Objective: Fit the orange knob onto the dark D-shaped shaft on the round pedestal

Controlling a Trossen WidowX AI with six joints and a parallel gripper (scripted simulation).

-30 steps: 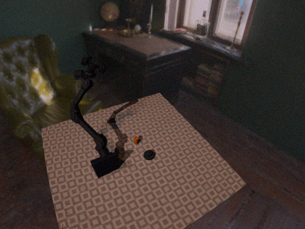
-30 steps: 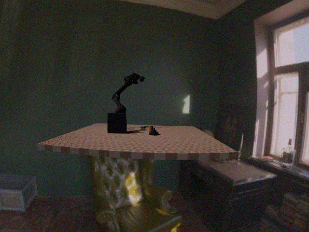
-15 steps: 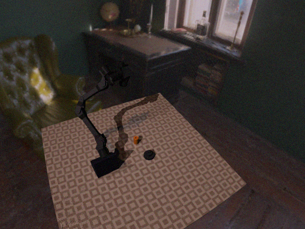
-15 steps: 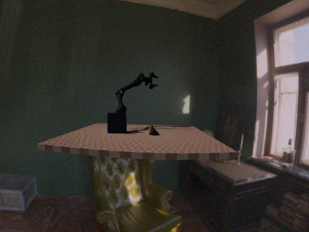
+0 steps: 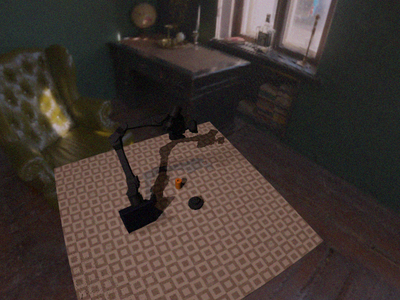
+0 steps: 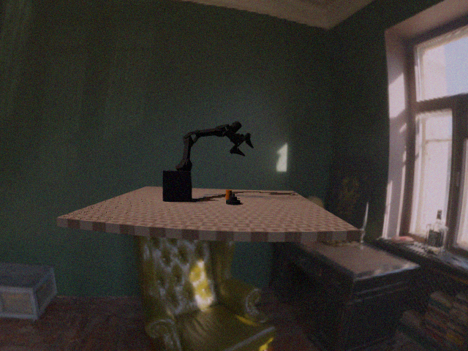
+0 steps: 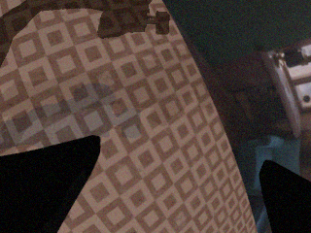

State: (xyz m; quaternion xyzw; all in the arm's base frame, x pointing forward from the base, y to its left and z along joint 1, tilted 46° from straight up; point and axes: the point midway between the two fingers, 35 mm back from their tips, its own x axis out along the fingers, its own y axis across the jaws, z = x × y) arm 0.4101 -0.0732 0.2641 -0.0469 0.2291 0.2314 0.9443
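Right now the knob is 140 mm behind my gripper tip, 70 mm to the right of it and 280 mm below it. Also, from my gripper tip: pedestal 130 mm behind, 240 mm to the right, 280 mm below.
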